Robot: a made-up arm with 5 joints.
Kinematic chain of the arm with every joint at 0, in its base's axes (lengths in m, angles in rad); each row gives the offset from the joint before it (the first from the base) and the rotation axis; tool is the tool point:
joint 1: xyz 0 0 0.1 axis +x
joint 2: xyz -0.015 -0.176 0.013 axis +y
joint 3: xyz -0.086 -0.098 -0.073 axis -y
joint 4: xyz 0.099 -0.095 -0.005 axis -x
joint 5: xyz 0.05 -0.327 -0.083 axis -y
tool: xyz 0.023 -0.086 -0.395
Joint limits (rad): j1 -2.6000..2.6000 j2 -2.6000..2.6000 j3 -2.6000..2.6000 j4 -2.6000..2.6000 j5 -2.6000..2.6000
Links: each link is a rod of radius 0.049 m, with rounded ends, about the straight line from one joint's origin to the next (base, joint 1, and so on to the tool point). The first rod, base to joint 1, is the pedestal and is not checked.
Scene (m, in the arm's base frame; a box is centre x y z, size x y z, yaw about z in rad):
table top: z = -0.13
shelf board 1: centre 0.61 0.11 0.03 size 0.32 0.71 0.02 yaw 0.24
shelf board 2: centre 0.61 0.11 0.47 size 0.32 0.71 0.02 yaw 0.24
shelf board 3: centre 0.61 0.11 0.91 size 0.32 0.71 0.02 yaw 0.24
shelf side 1: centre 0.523 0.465 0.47 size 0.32 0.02 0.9 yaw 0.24
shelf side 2: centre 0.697 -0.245 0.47 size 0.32 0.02 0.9 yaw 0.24
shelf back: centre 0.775 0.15 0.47 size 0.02 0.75 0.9 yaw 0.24
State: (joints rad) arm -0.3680 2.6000 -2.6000 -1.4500 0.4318
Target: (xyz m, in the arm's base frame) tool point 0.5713 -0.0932 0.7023
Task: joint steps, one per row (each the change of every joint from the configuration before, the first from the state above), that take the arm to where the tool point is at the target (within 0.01 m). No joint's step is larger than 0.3 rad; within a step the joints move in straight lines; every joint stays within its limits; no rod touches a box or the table.
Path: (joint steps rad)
1: 0.2248 -0.1478 0.0000 -0.0508 -0.2291
2: 0.2249 -0.1477 0.0000 -0.0509 -0.2292
3: 0.2248 -0.1478 0.0000 -0.0508 -0.2291
4: 0.2249 -0.1477 0.0000 -0.0509 -0.2292
5: -0.0876 0.0347 0.0824 0.0673 0.2546
6: -0.0876 0.0348 0.0824 0.0674 0.2545
7: -0.0876 0.0347 0.0824 0.0673 0.2546
8: -0.0876 0.0348 0.0824 0.0673 0.2545
9: -0.2693 0.1453 -0.0363 0.1884 0.1280
10: -0.2692 0.1454 -0.0362 0.1884 0.1279

